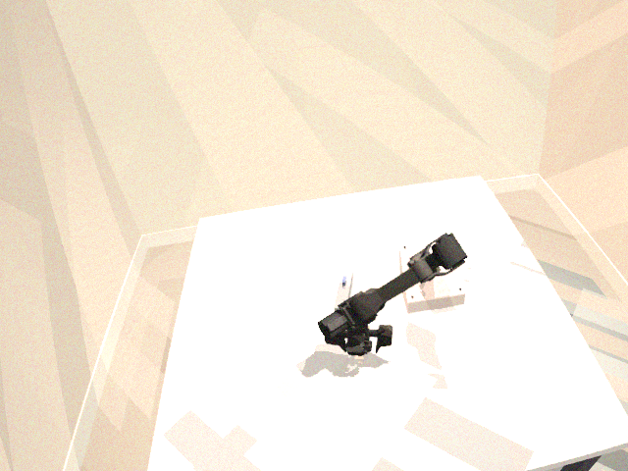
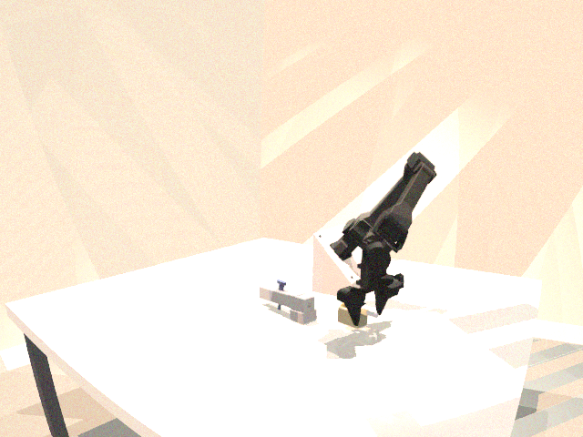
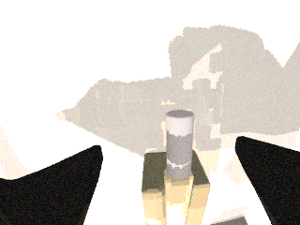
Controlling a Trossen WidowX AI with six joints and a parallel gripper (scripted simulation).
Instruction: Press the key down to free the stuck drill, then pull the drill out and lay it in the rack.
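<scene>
Now: gripper tip 10 mm past the drill, 30 mm to the left of it and 20 mm below it. From my gripper tip the other things lie so: grey block fixture 20 mm ahead, 230 mm to the right, 10 mm above; blue T-shaped key 10 mm ahead, 250 mm to the right, 30 mm above; tan rack block 10 mm behind, 50 mm to the right.
</scene>
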